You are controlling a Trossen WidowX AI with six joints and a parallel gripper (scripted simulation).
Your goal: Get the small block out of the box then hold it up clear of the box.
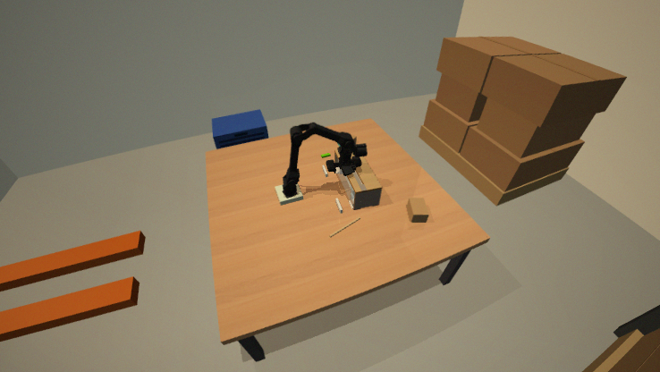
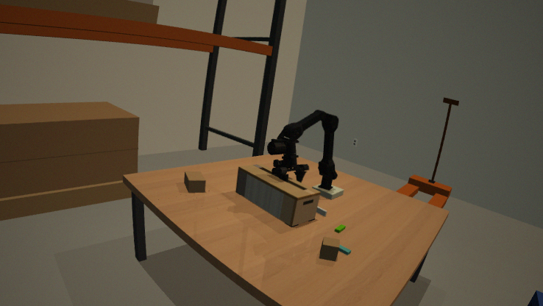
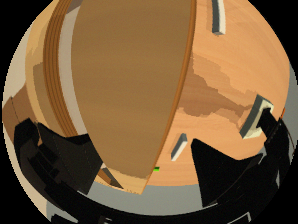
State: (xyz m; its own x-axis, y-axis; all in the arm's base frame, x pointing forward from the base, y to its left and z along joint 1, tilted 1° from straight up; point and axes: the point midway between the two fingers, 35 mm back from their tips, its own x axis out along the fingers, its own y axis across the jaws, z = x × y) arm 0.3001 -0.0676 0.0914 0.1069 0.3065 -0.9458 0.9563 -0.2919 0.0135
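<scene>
My gripper tip is now 4 cm to the left of the box, 2 cm short of it and 2 cm above it. Round my gripper tip: thin stick: 28 cm to the right, 17 cm behind, 8 cm below; then cardboard cube: 31 cm to the left, 29 cm ahead, 6 cm below.
</scene>
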